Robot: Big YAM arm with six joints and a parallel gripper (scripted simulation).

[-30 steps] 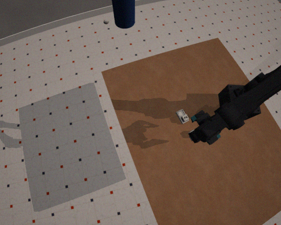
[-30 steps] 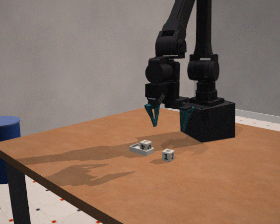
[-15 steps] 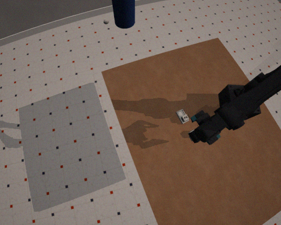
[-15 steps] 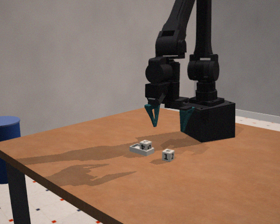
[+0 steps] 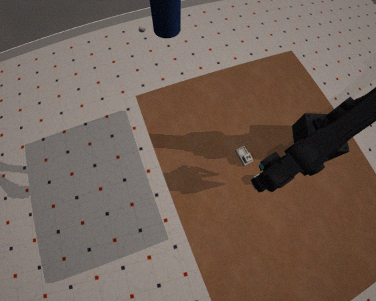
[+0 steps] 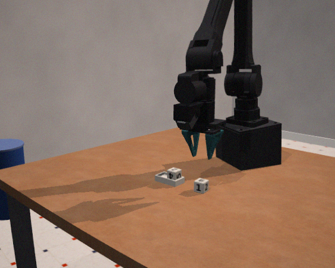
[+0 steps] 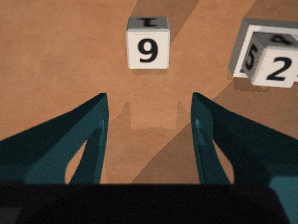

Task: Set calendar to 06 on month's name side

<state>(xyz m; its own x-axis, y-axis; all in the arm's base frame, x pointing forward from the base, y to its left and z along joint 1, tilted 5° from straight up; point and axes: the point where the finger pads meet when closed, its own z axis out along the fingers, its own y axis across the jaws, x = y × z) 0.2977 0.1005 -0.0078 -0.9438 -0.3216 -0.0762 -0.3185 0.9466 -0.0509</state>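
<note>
Right now the white digit cube is 9 cm below my hand. Round my hand: white tray (10 cm to the right, 9 cm below, 2 cm ahead).
</note>
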